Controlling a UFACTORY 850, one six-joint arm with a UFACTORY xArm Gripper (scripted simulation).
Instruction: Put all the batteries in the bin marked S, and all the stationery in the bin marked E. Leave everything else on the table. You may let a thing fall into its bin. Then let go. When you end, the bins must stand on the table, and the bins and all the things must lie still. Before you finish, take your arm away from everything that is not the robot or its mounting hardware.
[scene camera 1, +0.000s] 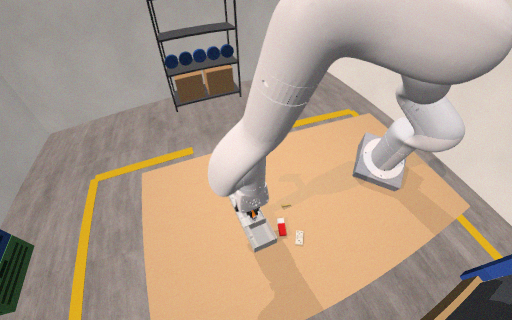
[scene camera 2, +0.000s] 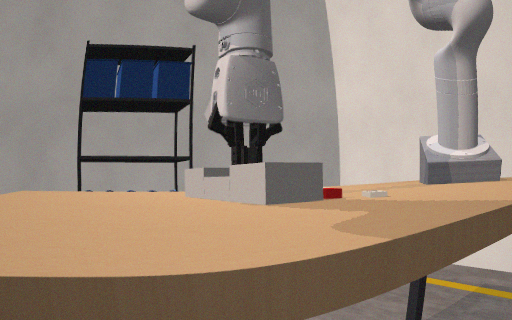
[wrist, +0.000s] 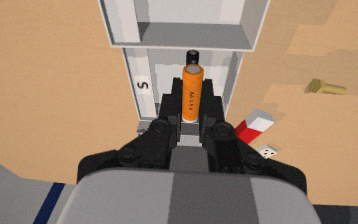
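The gripper is visible in scene camera 2 and the wrist view: the gripper (scene camera 2: 247, 174), (wrist: 191, 92). A bin (scene camera 2: 268, 183), (wrist: 150, 71) also appears in both views. An orange battery (wrist: 193, 74) and an eraser (wrist: 257, 121) are visible too.
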